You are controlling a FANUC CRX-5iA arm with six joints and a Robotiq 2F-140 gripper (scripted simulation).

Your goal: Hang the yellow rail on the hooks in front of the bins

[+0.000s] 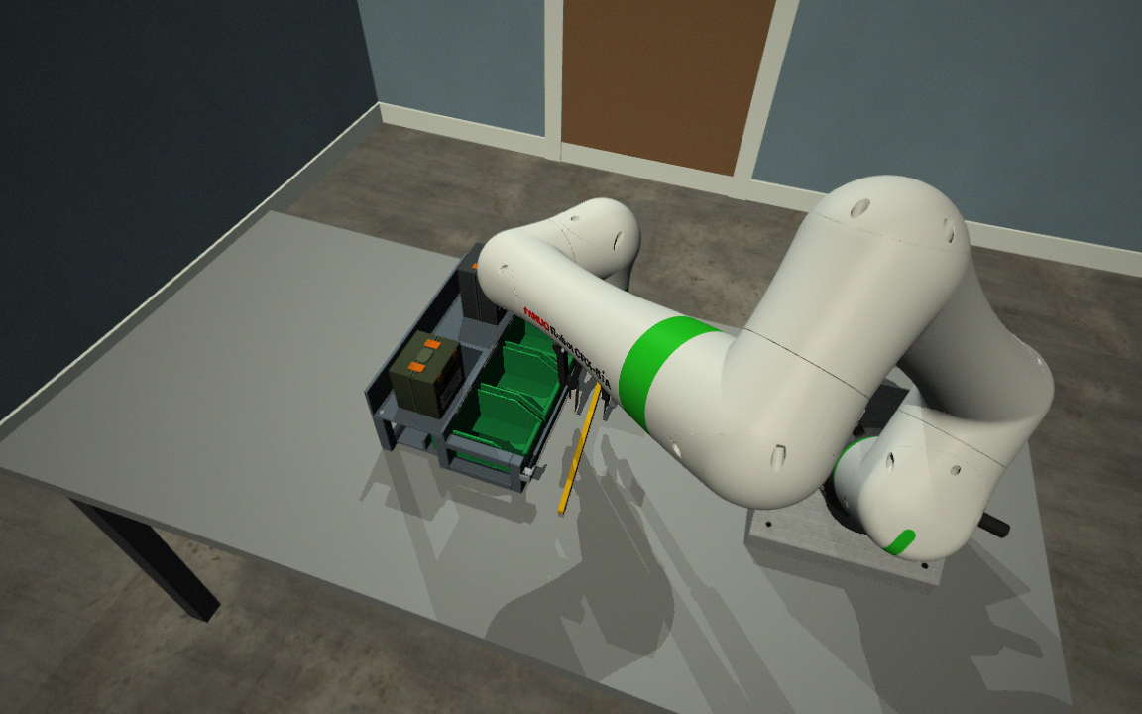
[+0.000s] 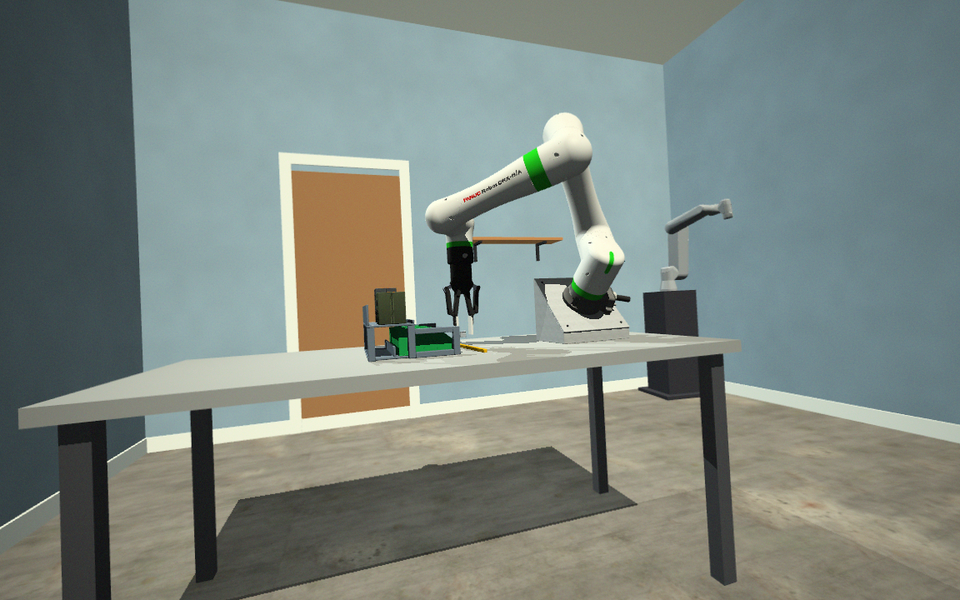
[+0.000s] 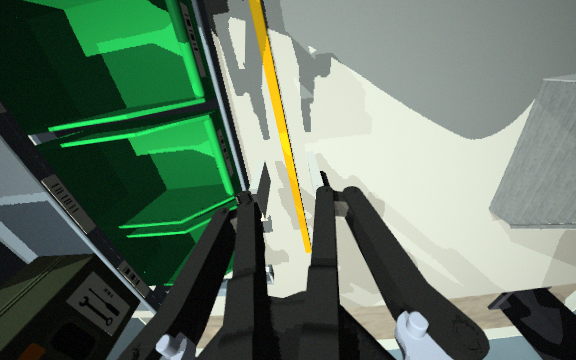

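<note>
Now: the yellow rail 7 cm below my hand. From my hand the other things lie so: olive toolbox (24 cm ahead, 13 cm to the left, 7 cm above).
</note>
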